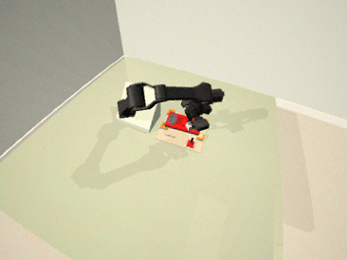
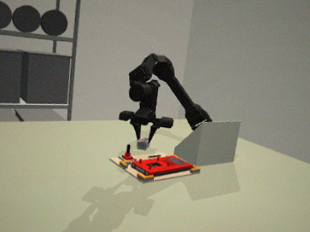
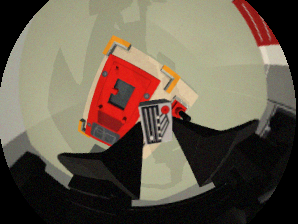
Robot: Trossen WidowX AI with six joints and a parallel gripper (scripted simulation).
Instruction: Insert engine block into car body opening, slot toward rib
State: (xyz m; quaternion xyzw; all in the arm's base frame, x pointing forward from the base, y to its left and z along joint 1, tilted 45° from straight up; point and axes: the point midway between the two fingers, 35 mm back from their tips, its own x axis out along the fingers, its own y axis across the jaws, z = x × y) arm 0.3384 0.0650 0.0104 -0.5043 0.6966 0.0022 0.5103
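Now: gripper tip 2 cm short of the black upright peg, 6 cm to the left of it and 5 cm above it. The rest, counted from my gripper tip: grey engine block: 1 cm below.
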